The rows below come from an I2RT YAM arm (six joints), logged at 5 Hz.
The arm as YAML. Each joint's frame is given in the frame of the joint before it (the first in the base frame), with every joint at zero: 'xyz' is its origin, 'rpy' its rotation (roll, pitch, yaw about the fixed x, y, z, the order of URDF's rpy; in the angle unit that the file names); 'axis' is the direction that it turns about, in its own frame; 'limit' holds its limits. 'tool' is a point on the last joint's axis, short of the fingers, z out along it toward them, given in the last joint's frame.
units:
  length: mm
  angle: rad
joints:
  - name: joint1
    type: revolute
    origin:
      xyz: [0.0, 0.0, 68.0]
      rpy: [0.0, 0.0, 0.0]
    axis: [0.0, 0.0, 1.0]
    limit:
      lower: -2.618
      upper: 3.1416
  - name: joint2
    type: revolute
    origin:
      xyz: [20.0, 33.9, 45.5]
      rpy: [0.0, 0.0, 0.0]
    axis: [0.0, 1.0, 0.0]
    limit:
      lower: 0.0
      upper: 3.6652
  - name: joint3
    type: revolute
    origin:
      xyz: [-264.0, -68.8, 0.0]
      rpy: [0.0, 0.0, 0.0]
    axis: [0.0, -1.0, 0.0]
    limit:
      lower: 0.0
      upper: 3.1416
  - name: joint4
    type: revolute
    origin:
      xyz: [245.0, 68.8, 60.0]
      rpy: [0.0, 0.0, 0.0]
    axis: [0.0, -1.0, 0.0]
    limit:
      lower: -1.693
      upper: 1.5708
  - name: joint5
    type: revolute
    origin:
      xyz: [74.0, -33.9, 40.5]
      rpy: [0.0, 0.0, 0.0]
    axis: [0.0, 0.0, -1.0]
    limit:
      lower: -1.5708
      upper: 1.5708
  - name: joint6
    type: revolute
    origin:
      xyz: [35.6, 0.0, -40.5]
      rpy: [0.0, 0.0, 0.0]
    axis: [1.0, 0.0, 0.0]
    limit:
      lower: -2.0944
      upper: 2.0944
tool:
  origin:
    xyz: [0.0, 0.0, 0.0]
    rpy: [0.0, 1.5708, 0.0]
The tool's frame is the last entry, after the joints.
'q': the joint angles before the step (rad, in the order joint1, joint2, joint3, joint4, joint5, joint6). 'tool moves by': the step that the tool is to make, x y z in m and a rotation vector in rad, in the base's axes. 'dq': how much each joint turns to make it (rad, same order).
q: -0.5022 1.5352 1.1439 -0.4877 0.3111 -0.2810
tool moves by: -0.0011 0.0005 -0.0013 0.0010 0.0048 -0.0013
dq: -0.0001 -0.0025 -0.0064 -0.0008 0.0019 0.0000
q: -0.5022 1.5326 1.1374 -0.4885 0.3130 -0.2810
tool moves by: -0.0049 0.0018 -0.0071 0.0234 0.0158 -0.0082
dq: -0.0031 -0.0072 -0.0273 -0.0088 -0.0069 0.0126
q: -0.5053 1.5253 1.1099 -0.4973 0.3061 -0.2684
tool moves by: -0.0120 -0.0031 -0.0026 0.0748 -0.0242 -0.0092
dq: -0.0356 -0.0262 -0.0266 -0.0230 -0.0773 0.0262
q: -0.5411 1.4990 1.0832 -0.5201 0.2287 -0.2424
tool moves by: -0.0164 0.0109 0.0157 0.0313 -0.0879 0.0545
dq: -0.0083 -0.1046 -0.0422 -0.0026 -0.0957 -0.0049
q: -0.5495 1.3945 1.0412 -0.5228 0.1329 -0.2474
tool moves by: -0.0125 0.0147 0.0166 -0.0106 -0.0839 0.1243
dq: 0.0085 -0.1034 -0.0360 0.0151 -0.1033 -0.0629
